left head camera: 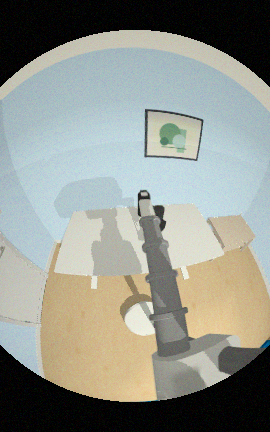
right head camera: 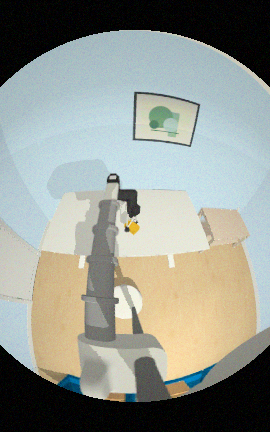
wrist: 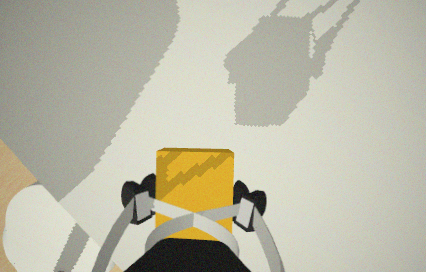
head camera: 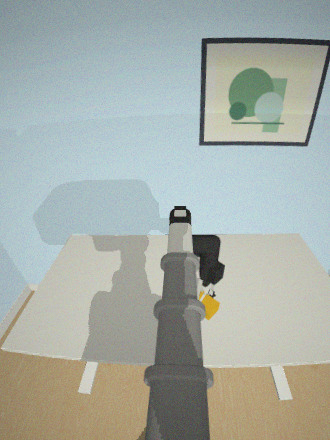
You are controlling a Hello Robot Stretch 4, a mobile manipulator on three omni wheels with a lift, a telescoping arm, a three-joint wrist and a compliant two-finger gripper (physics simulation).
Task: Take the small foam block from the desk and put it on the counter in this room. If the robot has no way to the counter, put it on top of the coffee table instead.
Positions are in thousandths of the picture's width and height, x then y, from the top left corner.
Labels:
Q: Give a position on a white desk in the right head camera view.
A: At 624,520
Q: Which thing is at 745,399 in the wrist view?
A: A white desk.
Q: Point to a framed picture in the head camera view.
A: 771,208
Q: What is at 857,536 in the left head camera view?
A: A low beige table.

